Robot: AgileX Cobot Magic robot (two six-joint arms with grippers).
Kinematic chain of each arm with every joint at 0, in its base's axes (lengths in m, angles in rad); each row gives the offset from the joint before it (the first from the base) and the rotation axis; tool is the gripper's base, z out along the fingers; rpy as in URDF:
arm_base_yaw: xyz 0 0 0.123 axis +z
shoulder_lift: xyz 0 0 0 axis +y
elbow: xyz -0.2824 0 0.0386 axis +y
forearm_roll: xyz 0.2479 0 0.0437 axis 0.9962 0 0.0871
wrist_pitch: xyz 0 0 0 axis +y
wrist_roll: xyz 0.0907 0 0.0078 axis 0.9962 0 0.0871
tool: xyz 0 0 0 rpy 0 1.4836 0
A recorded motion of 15 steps. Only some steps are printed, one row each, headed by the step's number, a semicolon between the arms.
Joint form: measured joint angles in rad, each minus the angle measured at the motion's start. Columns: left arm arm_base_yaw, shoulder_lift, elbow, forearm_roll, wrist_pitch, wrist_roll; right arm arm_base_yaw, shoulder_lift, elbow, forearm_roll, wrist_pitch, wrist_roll.
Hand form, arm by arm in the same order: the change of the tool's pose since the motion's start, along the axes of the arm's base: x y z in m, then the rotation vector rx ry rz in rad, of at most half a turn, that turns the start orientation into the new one. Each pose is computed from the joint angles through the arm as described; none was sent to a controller.
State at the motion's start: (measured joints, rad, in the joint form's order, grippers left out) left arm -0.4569 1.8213 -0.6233 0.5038 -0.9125 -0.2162; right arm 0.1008 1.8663 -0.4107 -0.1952 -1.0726 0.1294
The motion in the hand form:
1: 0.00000 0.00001 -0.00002 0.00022 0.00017 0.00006; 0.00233 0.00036 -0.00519 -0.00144 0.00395 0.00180
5: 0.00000 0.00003 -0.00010 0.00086 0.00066 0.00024; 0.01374 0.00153 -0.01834 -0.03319 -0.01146 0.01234
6: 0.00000 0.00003 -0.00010 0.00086 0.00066 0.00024; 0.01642 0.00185 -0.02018 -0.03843 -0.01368 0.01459
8: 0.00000 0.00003 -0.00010 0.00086 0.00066 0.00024; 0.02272 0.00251 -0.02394 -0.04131 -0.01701 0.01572
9: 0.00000 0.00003 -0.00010 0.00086 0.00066 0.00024; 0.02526 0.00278 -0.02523 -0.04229 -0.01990 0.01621
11: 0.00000 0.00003 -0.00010 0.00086 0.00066 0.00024; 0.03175 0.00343 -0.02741 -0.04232 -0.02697 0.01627
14: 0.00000 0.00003 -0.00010 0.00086 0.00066 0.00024; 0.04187 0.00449 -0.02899 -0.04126 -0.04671 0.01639
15: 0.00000 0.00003 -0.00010 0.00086 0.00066 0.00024; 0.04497 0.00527 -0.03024 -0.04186 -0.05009 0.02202
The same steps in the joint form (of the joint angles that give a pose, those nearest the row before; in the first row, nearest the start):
1: 0.0000 0.0000 0.0000 0.0000 0.0003 0.0000; 0.0000 0.0282 -0.0085 0.0000 -0.0151 -0.0042
5: 0.0000 0.0000 0.0000 0.0000 0.0011 0.0000; 0.0000 0.1107 -0.0528 0.0040 -0.0586 -0.0489
6: 0.0000 0.0000 0.0000 0.0000 0.0011 0.0000; 0.0000 0.1230 -0.0639 0.0036 -0.0605 -0.0550
8: 0.0000 0.0000 0.0000 0.0000 0.0011 0.0000; 0.0000 0.1489 -0.0900 0.0036 -0.0628 -0.0588
9: 0.0000 0.0000 0.0000 0.0000 0.0011 0.0000; 0.0000 0.1587 -0.1004 0.0036 -0.0647 -0.0605
11: 0.0000 0.0000 0.0000 0.0000 0.0011 0.0000; 0.0000 0.1785 -0.1271 0.0036 -0.0646 -0.0612
14: 0.0000 0.0000 0.0000 0.0000 0.0011 0.0000; 0.0000 0.2039 -0.1681 0.0036 -0.0686 -0.0628
15: 0.0000 0.0000 0.0000 0.0000 0.0011 0.0000; 0.0000 0.2141 -0.1818 -0.0022 -0.0683 -0.0628

